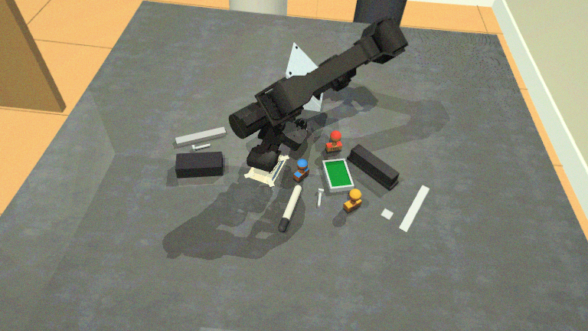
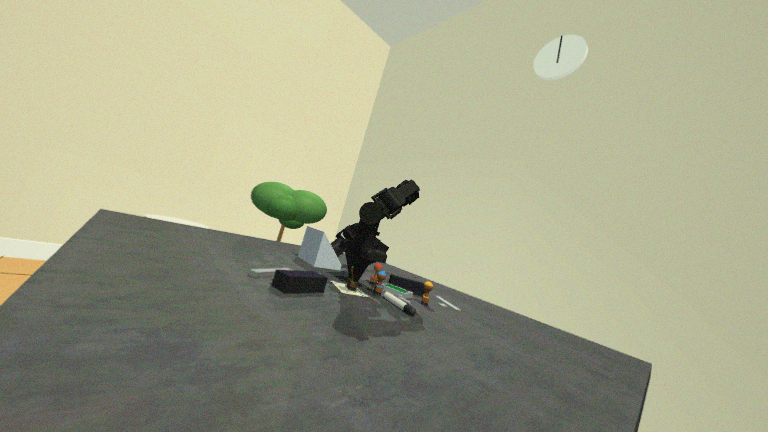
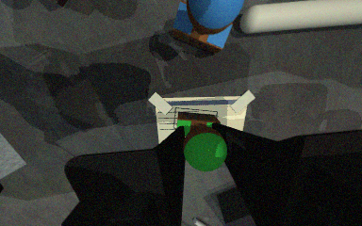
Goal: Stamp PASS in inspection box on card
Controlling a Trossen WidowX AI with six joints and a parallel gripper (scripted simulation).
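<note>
Right now the green-knobbed stamp is right at my gripper tip. From my gripper tip the other things lie so: cream card 10 mm to the right, 30 mm below; blue-knobbed stamp 20 mm ahead, 80 mm to the left; white marker 140 mm ahead, 60 mm to the left, 10 mm below.
</note>
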